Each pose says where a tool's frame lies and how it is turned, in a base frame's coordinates. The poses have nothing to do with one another.
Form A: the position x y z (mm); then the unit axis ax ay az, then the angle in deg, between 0 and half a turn.
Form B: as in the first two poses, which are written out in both.
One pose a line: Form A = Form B
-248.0 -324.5 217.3 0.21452 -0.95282 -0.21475 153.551 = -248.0 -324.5 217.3 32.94 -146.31 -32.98
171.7 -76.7 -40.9 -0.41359 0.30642 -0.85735 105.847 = 171.7 -76.7 -40.9 -43.78 32.43 -90.75
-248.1 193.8 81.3 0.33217 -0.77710 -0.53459 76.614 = -248.1 193.8 81.3 25.45 -59.54 -40.96
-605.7 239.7 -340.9 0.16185 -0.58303 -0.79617 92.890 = -605.7 239.7 -340.9 15.03 -54.16 -73.96
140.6 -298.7 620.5 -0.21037 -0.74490 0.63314 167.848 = 140.6 -298.7 620.5 -35.31 -125.03 106.27
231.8 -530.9 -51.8 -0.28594 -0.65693 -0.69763 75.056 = 231.8 -530.9 -51.8 -21.46 -49.31 -52.36
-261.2 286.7 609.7 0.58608 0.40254 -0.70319 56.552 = -261.2 286.7 609.7 33.14 22.76 -39.77
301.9 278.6 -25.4 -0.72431 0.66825 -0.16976 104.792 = 301.9 278.6 -25.4 -75.90 70.03 -17.79
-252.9 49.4 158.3 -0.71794 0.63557 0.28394 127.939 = -252.9 49.4 158.3 -91.85 81.31 36.33
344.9 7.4 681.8 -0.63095 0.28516 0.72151 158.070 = 344.9 7.4 681.8 -99.73 45.08 114.05
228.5 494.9 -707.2 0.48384 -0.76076 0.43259 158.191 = 228.5 494.9 -707.2 76.54 -120.35 68.43
